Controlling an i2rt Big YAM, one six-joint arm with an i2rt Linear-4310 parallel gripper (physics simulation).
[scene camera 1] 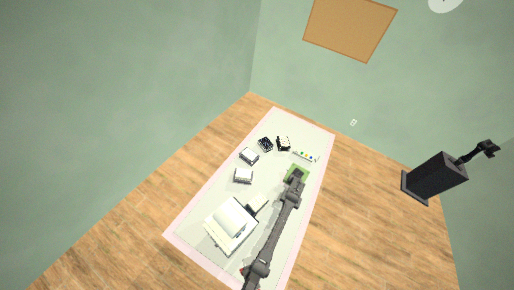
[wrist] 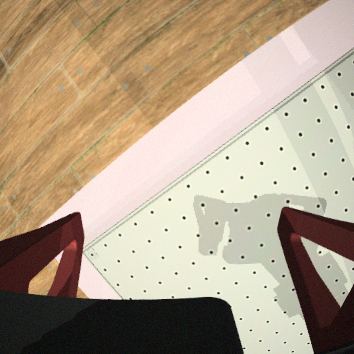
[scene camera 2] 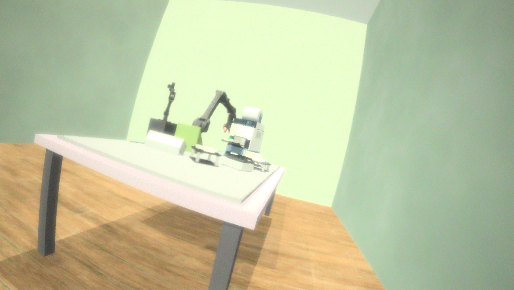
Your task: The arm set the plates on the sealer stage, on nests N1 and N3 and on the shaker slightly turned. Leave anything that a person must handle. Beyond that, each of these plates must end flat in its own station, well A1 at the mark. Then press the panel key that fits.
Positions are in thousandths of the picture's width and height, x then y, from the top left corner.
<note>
The gripper (wrist: 518, 629) is open and holds nothing. Further things: a perforated grey surface (wrist: 606, 660).
</note>
